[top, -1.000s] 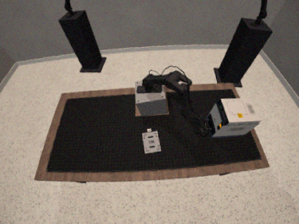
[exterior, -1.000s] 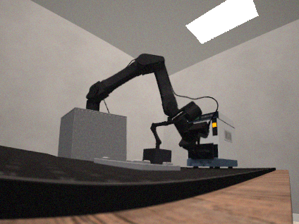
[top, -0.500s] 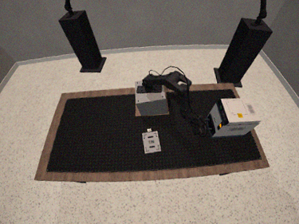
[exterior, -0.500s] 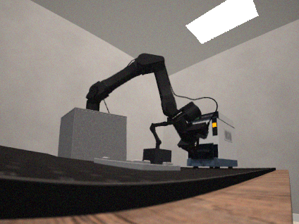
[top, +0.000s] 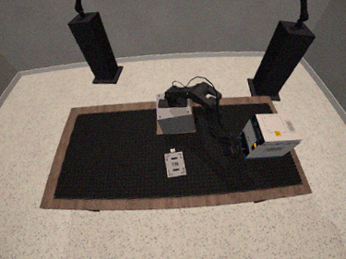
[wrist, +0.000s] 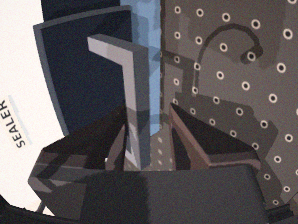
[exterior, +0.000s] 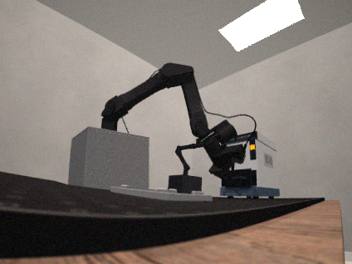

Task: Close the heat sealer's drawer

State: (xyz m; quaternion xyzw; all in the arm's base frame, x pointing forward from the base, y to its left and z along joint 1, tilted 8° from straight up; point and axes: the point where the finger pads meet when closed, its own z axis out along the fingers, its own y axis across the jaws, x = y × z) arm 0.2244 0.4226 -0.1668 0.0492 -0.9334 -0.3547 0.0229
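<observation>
Now: the sealer drawer 10 mm behind my hand, 120 mm to the left of it and 10 mm below it.
</observation>
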